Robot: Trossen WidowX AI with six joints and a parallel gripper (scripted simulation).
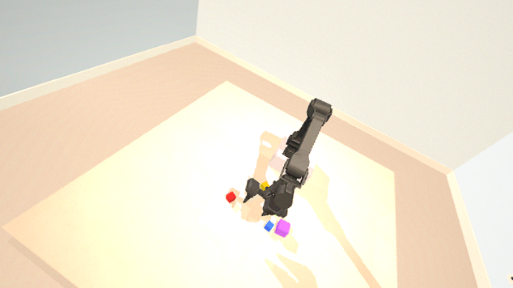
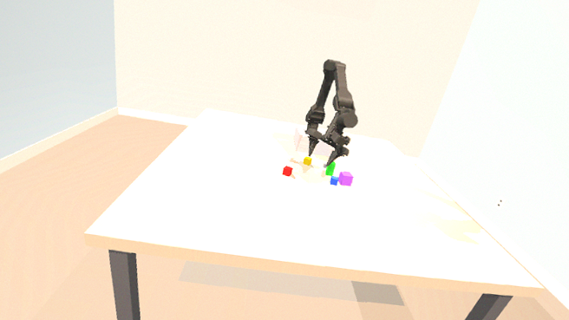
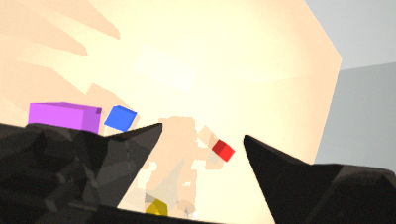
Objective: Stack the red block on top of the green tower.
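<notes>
My gripper tip is now 110 mm to the left of the red block, 80 mm above it and 40 mm past it. Round my gripper tip: yellow cube: 190 mm behind, 80 mm below; blue cube: 90 mm to the left, 80 mm below, 20 mm behind; larger purple cube: 150 mm to the left, 80 mm below, 40 mm behind.
</notes>
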